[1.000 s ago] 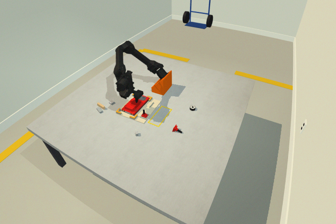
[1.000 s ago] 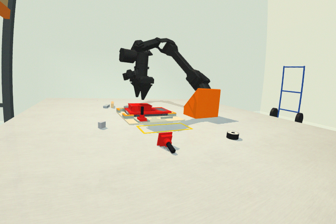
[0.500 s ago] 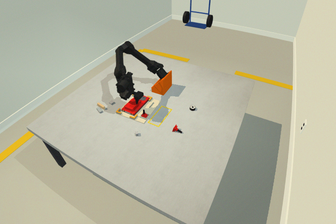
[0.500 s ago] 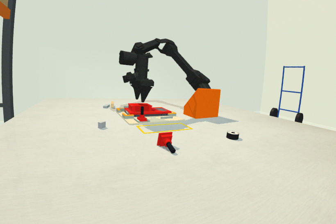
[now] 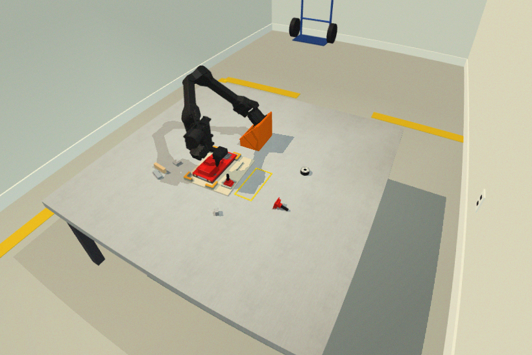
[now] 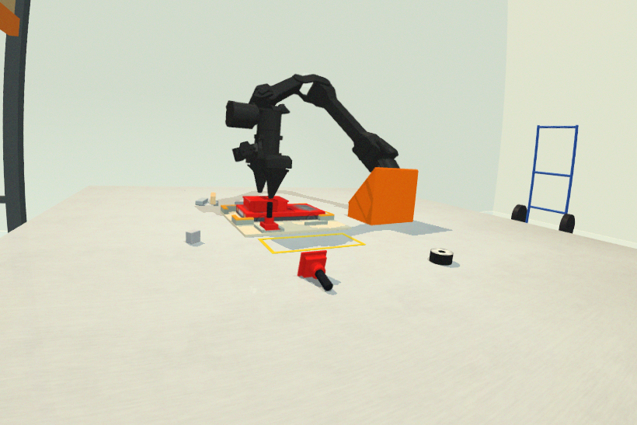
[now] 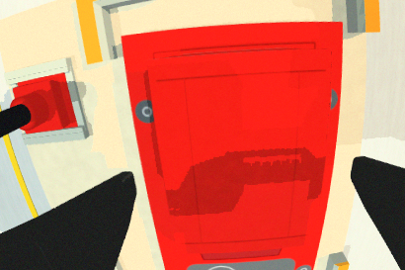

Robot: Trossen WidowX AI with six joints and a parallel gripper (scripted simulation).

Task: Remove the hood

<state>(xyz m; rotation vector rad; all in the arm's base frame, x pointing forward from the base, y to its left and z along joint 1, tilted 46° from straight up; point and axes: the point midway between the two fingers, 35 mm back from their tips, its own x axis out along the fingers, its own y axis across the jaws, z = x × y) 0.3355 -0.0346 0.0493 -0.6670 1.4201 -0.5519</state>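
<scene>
The hood lies 2 cm below my gripper tip. Round my gripper tip: black wheel 22 cm behind, 37 cm to the left, 5 cm below.
</scene>
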